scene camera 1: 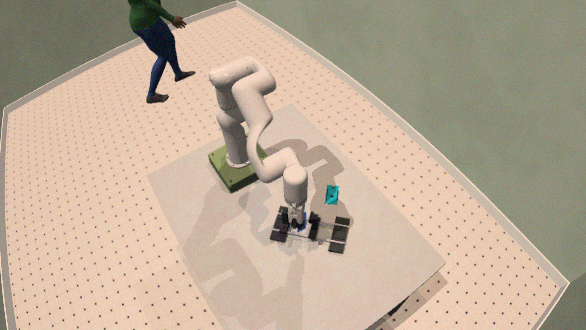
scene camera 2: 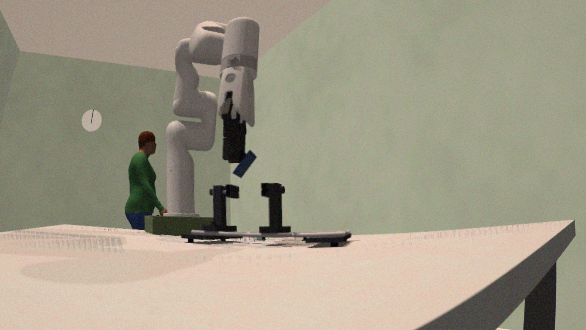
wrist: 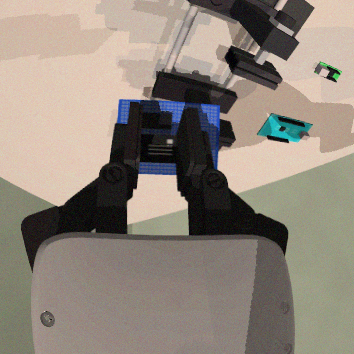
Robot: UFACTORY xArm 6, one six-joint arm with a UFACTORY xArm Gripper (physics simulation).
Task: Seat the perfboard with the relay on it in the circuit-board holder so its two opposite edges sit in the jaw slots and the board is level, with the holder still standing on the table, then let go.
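Places are measured from the arm's base along level axes (x left, y ahead, z down), in centimetres.
Pixels of known places: gripper, fingertip midpoint: (scene camera 1: 296, 223) (scene camera 2: 233, 161) (wrist: 159, 121); arm's base at its link origin: (scene camera 1: 239, 157) (scene camera 2: 181, 216).
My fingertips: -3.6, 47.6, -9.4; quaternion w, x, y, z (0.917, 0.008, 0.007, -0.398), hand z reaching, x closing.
Ahead of a thing's pixels: the offset from my fingertips to its middle, as dx, dy, dz. "spot": to the spot under its first point. Level surfaces: height alone.
The blue perfboard {+1.4, +0.2, -0.1} (scene camera 1: 304, 220) (scene camera 2: 245, 164) (wrist: 211, 114) hangs in the air, steeply tilted, with its right end higher in scene camera 2. My gripper (scene camera 1: 297, 225) (scene camera 2: 234, 159) (wrist: 159, 121) is shut on the dark relay block {spot: +0.8, +0.5, -1.4} (wrist: 161, 149) on the board, and the fingers hide part of both. The black circuit-board holder {+7.6, -0.8, +9.3} (scene camera 1: 340, 235) (scene camera 2: 275, 210) (wrist: 192, 91) stands on the table with its two jaw posts upright. In scene camera 2 the board is a little above the jaw tops and between the posts sideways, nearer the left one. Neither board edge is in a jaw slot.
A teal board {+26.3, -9.4, +14.6} (scene camera 1: 332, 194) (wrist: 285, 128) lies on the table {dz +15.2} (scene camera 1: 390, 260) (scene camera 2: 300, 295) beside the holder. A small green part {+16.5, -18.8, +14.6} (wrist: 328, 71) shows beyond it in the wrist view. The arm's green base (scene camera 1: 232, 177) (scene camera 2: 175, 225) is behind the holder. A person (scene camera 1: 159, 45) (scene camera 2: 142, 182) stands farther back.
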